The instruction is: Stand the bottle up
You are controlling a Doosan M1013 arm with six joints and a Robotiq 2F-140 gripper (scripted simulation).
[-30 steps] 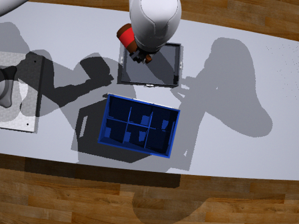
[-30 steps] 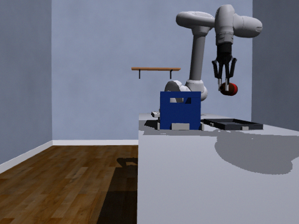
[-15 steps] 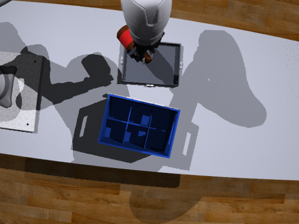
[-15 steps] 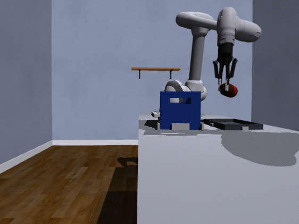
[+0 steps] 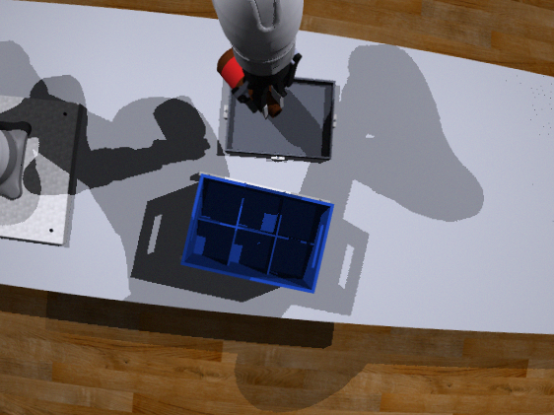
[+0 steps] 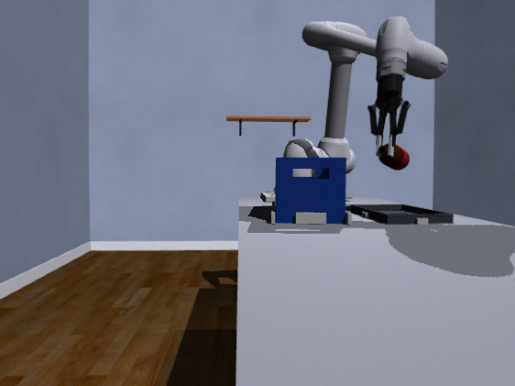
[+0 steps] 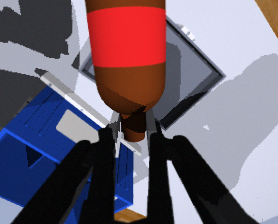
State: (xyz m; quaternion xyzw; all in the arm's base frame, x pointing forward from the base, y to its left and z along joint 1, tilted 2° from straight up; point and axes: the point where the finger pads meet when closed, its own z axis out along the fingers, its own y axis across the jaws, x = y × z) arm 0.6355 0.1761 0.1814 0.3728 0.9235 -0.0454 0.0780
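Now: hand 4 cm past the bottle, 3 cm to the right of it and 3 cm above it. Round my hand: blue crate 25 cm to the right, 14 cm below, 2 cm ahead; dark tray 21 cm below, 4 cm ahead, 2 cm to the left.
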